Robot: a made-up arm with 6 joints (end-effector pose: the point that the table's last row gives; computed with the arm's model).
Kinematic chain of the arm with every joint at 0, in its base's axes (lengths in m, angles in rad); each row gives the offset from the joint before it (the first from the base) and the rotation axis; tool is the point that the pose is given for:
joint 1: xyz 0 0 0.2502 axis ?
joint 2: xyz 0 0 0 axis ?
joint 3: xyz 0 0 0.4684 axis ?
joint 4: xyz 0 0 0 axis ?
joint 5: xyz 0.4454 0 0 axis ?
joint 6: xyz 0 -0.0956 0 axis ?
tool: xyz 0 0 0
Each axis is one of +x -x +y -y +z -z.
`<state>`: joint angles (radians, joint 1 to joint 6).
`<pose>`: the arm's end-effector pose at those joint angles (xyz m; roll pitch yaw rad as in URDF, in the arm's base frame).
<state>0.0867 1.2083 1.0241 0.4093 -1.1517 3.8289</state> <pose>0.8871 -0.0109 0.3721 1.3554 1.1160 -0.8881</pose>
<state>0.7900 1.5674 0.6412 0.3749 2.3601 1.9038</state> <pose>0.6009 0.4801 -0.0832 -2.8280 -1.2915 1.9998</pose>
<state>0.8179 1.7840 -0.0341 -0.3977 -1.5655 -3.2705</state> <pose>0.2782 0.1680 -0.2717 0.2263 -0.2224 -2.7320</pose>
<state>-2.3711 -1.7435 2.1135 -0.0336 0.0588 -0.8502</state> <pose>0.5073 0.6256 -0.1200 -2.2559 0.7742 0.7733</pose>
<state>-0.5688 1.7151 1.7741 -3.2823 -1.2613 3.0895</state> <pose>0.8155 -0.4090 0.2225 0.5714 -1.2848 -1.0621</pose>
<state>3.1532 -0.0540 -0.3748 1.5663 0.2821 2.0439</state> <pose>-0.4275 -0.0045 0.6682 2.7650 0.3064 -2.8337</pose>
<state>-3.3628 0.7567 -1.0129 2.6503 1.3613 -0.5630</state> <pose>-0.2895 -0.0213 0.1452 0.6564 0.0335 -0.7011</pose>
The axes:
joint 1: +z
joint 2: +y
joint 3: -y
joint 4: -x
joint 5: -y
joint 6: -x

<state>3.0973 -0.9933 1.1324 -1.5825 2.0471 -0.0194</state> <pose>0.5453 -0.0253 0.9348 -2.5149 0.3944 1.8012</pose>
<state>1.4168 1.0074 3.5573 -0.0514 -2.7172 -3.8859</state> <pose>0.0988 0.0141 0.7529 -2.4405 0.1678 1.4383</pose>
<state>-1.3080 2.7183 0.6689 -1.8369 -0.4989 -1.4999</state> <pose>-0.0003 0.0979 -0.5297 -0.6926 0.9925 0.8279</pose>
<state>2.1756 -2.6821 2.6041 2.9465 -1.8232 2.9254</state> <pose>-0.1054 -0.0125 -0.5336 0.3697 -0.8116 1.8994</pose>
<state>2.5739 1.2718 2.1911 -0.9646 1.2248 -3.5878</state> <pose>-0.6285 0.4654 0.6947 -0.2223 -0.6369 0.7252</pose>
